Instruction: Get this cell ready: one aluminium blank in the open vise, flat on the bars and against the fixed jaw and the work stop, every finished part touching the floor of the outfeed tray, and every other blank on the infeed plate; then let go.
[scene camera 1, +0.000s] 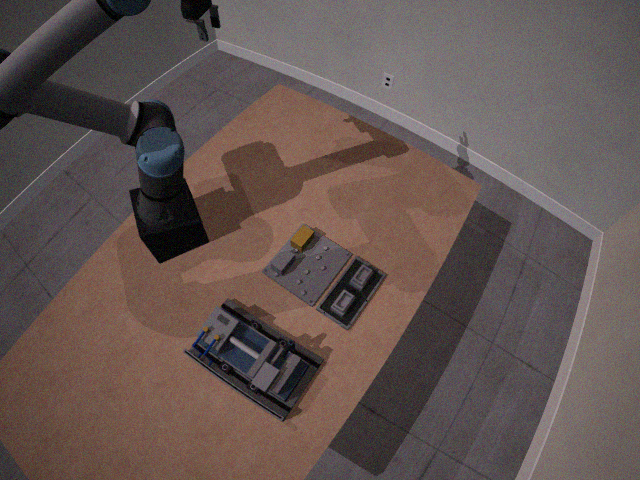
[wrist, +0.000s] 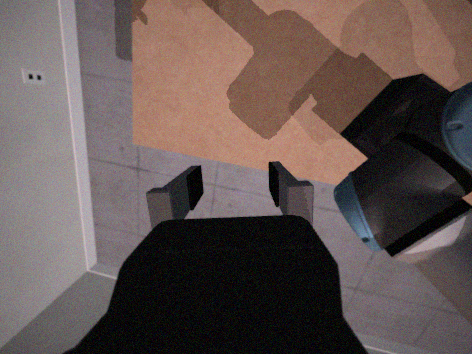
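Seen in the pictures: end effector, tool point: (scene camera 1: 209, 28) (wrist: 234, 183); arm's base, origin of the base link: (scene camera 1: 163, 206).
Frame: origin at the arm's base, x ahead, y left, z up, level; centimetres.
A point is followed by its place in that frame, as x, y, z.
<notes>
My gripper (scene camera 1: 210, 32) @(0.7, 33.1, 36.1) (wrist: 236, 185) @(0.7, 33.1, 36.1) is open and empty, high at the upper left in the scene view, far from the parts. The vise (scene camera 1: 219, 330) @(31.4, -21.3, -4.0) stands at the lower middle. A light grey block (scene camera 1: 266, 375) @(46.7, -25.8, -2.0) lies level in its jaw area; small gaps to the jaw, bars and stop cannot be made out. The infeed plate (scene camera 1: 312, 284) @(44.6, 2.5, -12.8) bears a grey blank (scene camera 1: 282, 262) @(35.4, 3.4, -9.2) near its left corner and a yellow blank (scene camera 1: 302, 237) @(36.8, 12.5, -9.2) at its far corner. Two pocketed grey parts (scene camera 1: 342, 302) @(54.1, 0.6, -10.9) (scene camera 1: 363, 276) @(56.3, 9.7, -10.9) lie apart in the dark outfeed tray (scene camera 1: 353, 290) @(55.3, 5.7, -13.0). Whether they touch its floor is hard to tell.
Small round pegs (scene camera 1: 306, 271) @(41.7, 4.9, -12.0) rise from the infeed plate. Two blue levers with yellow knobs (scene camera 1: 216, 338) @(32.2, -23.5, -2.6) stand at the vise's left end. The robot's black base (scene camera 1: 168, 227) @(5.9, -4.9, 0.2) is left of the plate. In the wrist view, arm links (wrist: 405, 195) @(-5.4, 13.4, 21.2) are right of the fingers, and a wall (wrist: 35, 175) is left.
</notes>
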